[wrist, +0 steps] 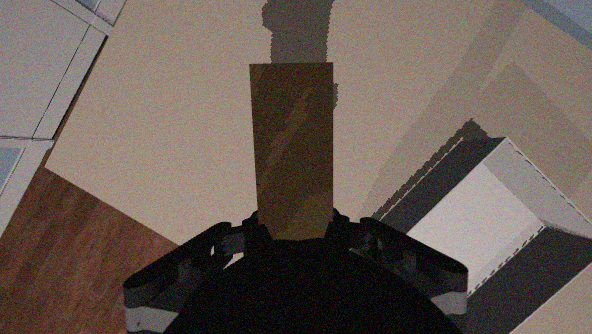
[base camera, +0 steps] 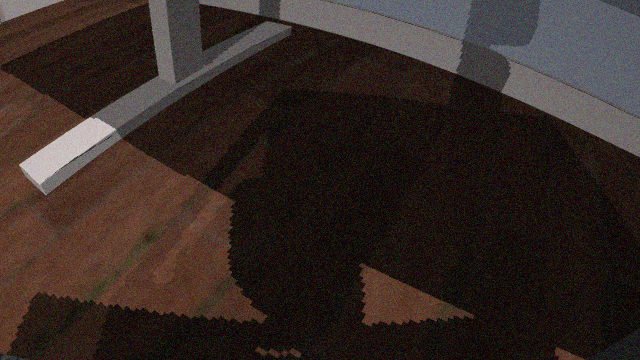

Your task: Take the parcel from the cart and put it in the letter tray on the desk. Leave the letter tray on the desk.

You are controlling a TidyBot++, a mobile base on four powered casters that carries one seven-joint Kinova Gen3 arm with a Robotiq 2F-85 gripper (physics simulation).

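Frame: origin at the arm's base, x ahead, y left, z up, level; centimetres.
Where they show: gripper, fingertip midpoint: (wrist: 295, 213).
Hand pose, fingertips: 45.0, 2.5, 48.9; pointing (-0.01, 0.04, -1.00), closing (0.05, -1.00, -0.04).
Each offset is from my fingertips to the top centre of the thing, as dx, dy, dz. "*": to the spot under its first point. Level surfaces: height alone.
The brown parcel {+5.3, +0.2, +5.7} (wrist: 294, 145) is held between the fingers of my gripper (wrist: 295, 213) in the wrist view, its long part reaching away from the fingers. My gripper is shut on it. The parcel is over the pale desk top {dz -16.6} (wrist: 175, 125). The letter tray {-11.9, -30.4, -9.6} (wrist: 430, 185), dark-walled with a white inside, stands on the desk at the right of the wrist view, to the right of the parcel and apart from it in the picture. Its lower part is partly hidden by the gripper. The cart does not show in either view.
In the base camera view, a grey desk leg {* +26.3, +19.5, -79.4} (base camera: 185, 45) stands on a long foot (base camera: 67, 147) at the left, on the wooden floor {dz -88.6} (base camera: 165, 215). A wall with a pale skirting board (base camera: 380, 35) runs behind. White framed panels (wrist: 45, 65) stand beyond the desk's left edge.
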